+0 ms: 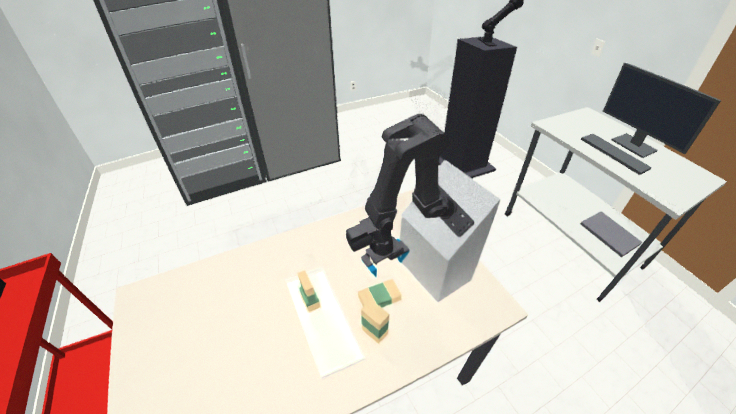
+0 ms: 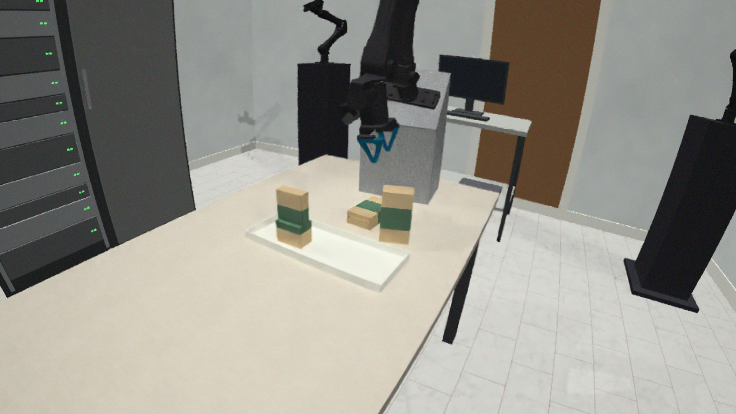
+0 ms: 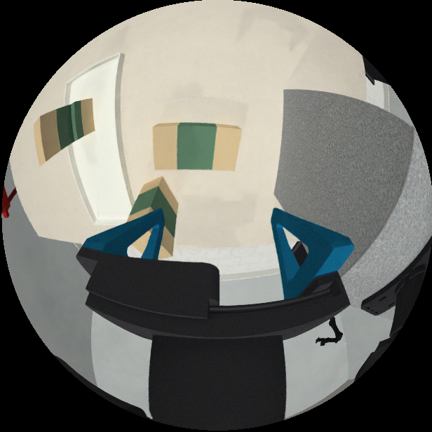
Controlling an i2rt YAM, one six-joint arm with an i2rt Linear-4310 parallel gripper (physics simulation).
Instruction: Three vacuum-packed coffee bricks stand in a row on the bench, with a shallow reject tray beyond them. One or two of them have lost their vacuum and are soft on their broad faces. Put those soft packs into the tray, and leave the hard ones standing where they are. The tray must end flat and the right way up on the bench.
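Frame: origin at the arm's base, x ahead, y left, z up, level; millimetres.
Where they show: gripper, fingertip midpoint: point(image 1: 387, 269) point(image 2: 381, 156); arm's base, link origin: point(image 1: 447, 209) point(image 2: 408, 95).
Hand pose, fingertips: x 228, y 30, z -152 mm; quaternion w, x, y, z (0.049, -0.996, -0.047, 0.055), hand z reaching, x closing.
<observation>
Each offset is from my fingertips to the top centre of the thing. Level surfaces: height alone.
One coffee pack @[dx +257, dy -100, dz -39 mm] point(image 1: 310, 297) point(image 2: 293, 213) point(image 3: 65, 125), tan with a green band, stands upright in the far-left end of the white tray @[dx +241, dy -21, dz -161 mm] point(image 1: 331, 339) point(image 2: 355, 262) point(image 3: 100, 185), which sits flat and right way up. A second pack @[dx +21, dy -11, dz -145 mm] point(image 1: 380, 295) point(image 2: 366, 210) point(image 3: 196, 146) lies on its broad face on the bench, between tray and pedestal. A third pack @[dx +94, dy +103, dz -42 mm] point(image 1: 374, 324) point(image 2: 396, 218) point(image 3: 167, 210) stands upright close beside it. My gripper point(image 1: 387, 266) point(image 2: 380, 154) point(image 3: 217, 213) is open and empty, well above the lying pack, towards the pedestal. Softness cannot be seen.
The grey pedestal point(image 1: 437, 252) point(image 2: 398, 164) point(image 3: 340, 165) carrying the arm stands close behind the lying pack. The bench @[dz -183 mm] point(image 1: 205, 319) point(image 2: 180, 308) has its right edge beyond the standing pack. A red shelf unit point(image 1: 25, 303) is at the left, and a dark cabinet point(image 1: 288, 92) point(image 2: 128, 102) stands behind the bench.
</observation>
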